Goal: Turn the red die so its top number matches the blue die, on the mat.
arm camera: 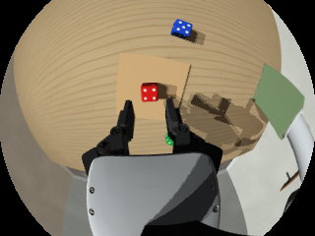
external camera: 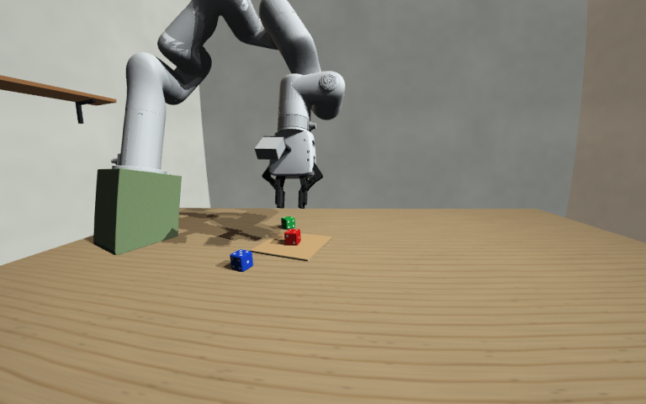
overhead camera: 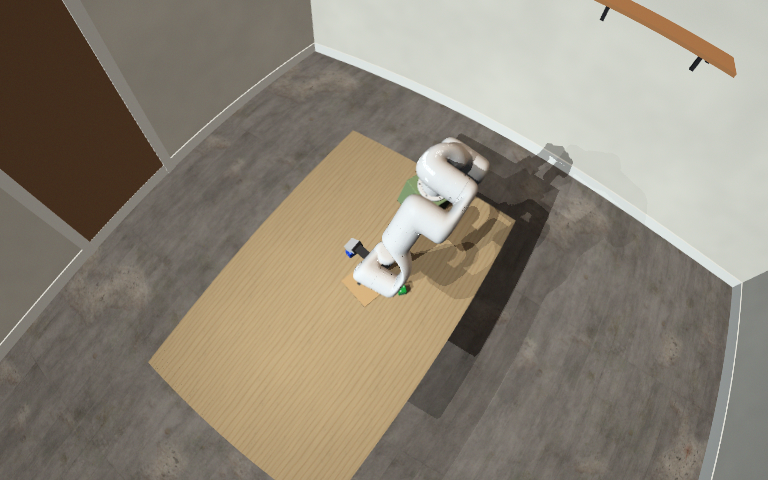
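Now: the red die 9 cm below my hand. Round my hand: blue die 12 cm to the right, 9 cm below, 7 cm behind; tan mat 10 cm below; green die 13 cm to the left, 9 cm below, 4 cm behind.
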